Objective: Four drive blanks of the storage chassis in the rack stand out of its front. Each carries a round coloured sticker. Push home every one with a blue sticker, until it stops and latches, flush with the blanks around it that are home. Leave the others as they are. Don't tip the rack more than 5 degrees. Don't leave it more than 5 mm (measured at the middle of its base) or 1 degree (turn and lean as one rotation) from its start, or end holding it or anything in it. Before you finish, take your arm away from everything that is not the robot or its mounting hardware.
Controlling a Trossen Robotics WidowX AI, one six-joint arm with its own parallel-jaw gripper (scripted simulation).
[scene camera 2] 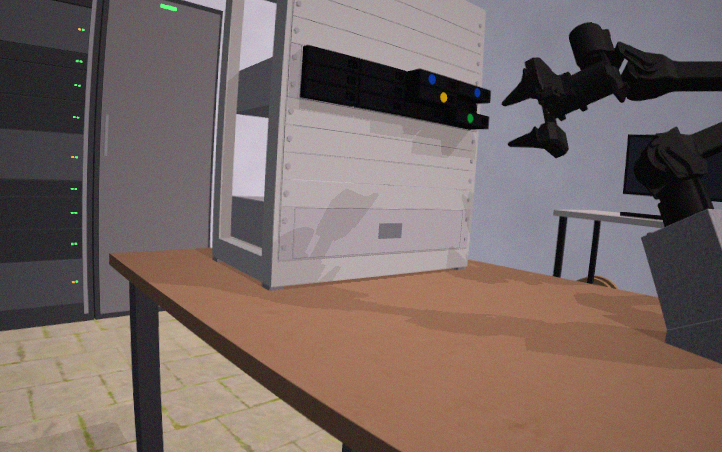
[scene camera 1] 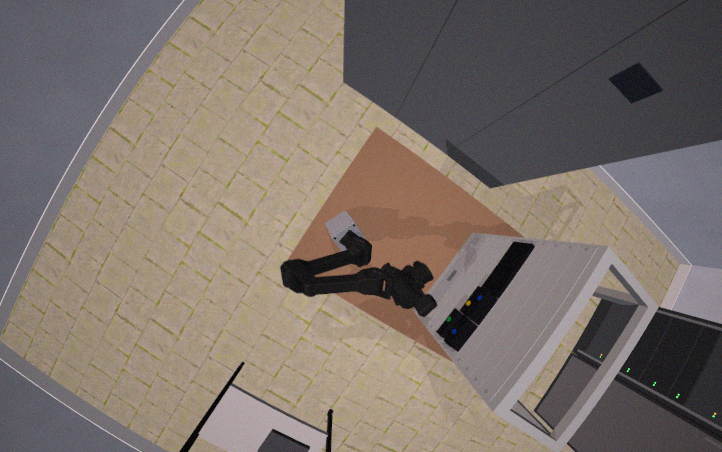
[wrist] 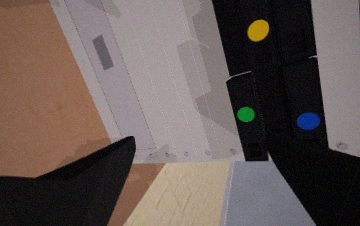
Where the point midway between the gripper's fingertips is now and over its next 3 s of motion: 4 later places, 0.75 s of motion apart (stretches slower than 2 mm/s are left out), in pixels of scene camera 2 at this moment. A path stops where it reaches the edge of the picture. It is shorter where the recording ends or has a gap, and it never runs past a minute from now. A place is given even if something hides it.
The gripper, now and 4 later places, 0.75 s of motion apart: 505, 124; 494, 100; 492, 96; 473, 86; 462, 79
